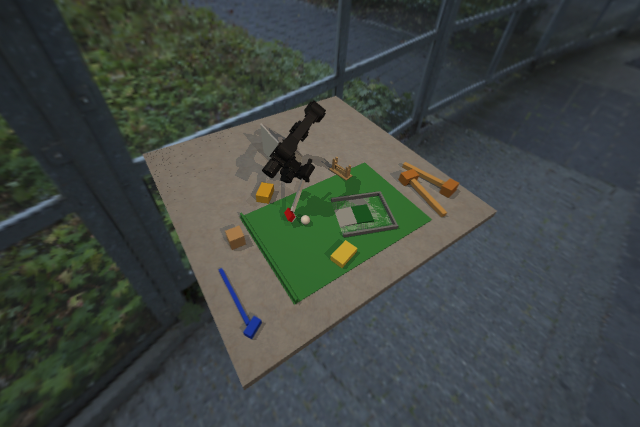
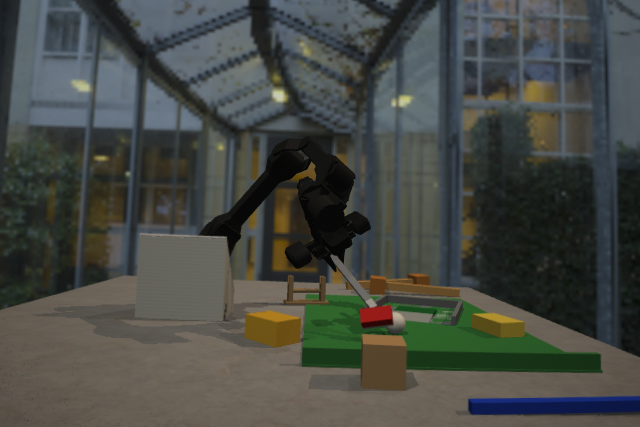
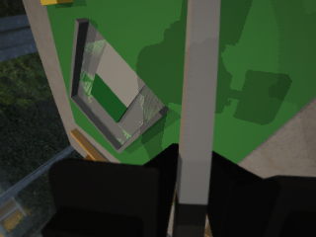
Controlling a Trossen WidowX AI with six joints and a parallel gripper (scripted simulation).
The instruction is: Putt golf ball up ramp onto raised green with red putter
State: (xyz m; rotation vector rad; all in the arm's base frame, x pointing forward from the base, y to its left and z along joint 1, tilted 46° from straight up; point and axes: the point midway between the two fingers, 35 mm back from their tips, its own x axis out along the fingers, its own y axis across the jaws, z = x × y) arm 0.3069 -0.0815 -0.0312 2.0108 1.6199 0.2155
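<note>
My gripper tip is 20 mm short of the red putter, 50 mm to the left of it and 20 mm above it. The rest, counted from my gripper tip: white golf ball (120 mm ahead, 80 mm to the right, 100 mm below); wooden stand (90 mm behind, 250 mm to the left, 90 mm below); green mat (170 mm ahead, 60 mm to the left, 120 mm below).
</note>
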